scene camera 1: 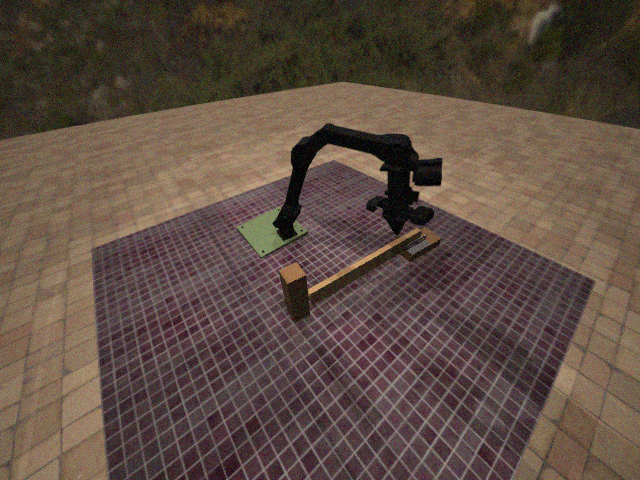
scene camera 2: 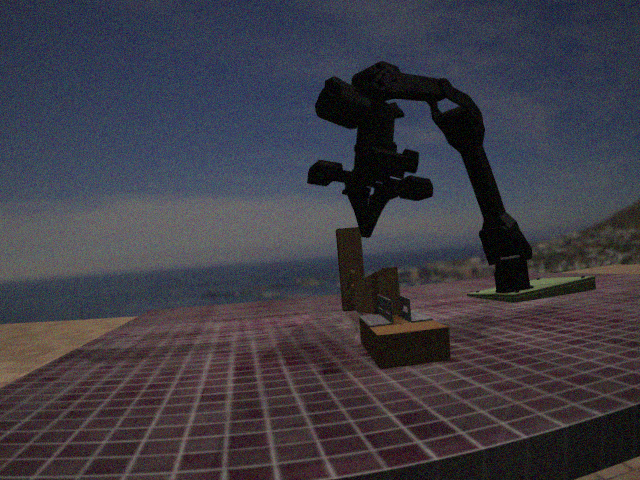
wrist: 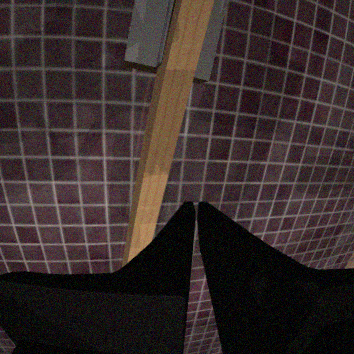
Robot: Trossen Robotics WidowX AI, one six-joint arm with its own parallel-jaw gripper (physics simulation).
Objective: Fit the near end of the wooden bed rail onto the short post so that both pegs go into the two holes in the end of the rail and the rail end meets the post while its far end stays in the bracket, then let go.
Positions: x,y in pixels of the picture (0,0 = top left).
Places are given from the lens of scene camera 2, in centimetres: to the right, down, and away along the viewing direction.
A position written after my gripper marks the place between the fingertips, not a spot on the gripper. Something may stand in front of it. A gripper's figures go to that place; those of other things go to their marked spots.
my gripper [scene camera 2: 365,237]: 7, 0, 73
wooden bed rail [scene camera 2: 384,282]: 8, 5, 60
short post [scene camera 2: 349,245]: 6, 1, 106
grey bracket [scene camera 2: 383,318]: 8, 10, 60
The marked spots on the short post and the wooden bed rail are 46 cm apart.
